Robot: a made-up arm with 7 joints.
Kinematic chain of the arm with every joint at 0, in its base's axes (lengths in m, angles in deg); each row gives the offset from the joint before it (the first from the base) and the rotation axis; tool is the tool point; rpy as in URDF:
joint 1: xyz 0.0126 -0.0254 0.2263 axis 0 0.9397 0.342
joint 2: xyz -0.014 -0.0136 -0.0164 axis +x
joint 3: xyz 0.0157 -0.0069 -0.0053 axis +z
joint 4: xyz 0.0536 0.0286 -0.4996 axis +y
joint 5: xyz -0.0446 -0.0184 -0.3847 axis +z
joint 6: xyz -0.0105 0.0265 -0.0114 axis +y
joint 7: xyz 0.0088 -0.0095 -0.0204 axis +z
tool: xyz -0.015 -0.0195 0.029 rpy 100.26 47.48 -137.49
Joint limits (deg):
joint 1: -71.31..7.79
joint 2: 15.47..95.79
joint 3: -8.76..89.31
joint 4: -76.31..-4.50
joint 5: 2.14..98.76
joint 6: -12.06..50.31
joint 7: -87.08..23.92
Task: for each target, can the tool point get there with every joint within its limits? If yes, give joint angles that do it. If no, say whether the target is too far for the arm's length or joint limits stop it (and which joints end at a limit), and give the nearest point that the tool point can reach.
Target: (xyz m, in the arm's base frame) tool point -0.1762 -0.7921 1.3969
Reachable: no: too far | nearest point 0.1447 0.4468 0.7912 | short by 1.416 m
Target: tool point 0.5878 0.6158 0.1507
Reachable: yes | joints -39.63 59.46 16.10 -45.14 23.17 24.64 -65.93
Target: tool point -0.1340 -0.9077 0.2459
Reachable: no: joint limits stop it (at a limit: joint 1, joint 2, joint 3, joint 4, joint 5, joint 6) | nearest point 0.7531 -0.2327 0.3530 | short by 1.120 m
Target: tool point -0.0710 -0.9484 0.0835
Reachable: no: joint limits stop it (at a limit: joint 1, joint 2, joint 3, joint 4, joint 5, joint 6) | nearest point 0.7552 -0.2347 0.3509 | short by 1.124 m
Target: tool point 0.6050 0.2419 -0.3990
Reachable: yes | joints -31.66 21.51 14.76 -22.49 51.74 39.65 -10.94
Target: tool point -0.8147 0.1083 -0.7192
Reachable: no: too far | nearest point -0.1485 0.2047 -0.6416 | short by 0.678 m
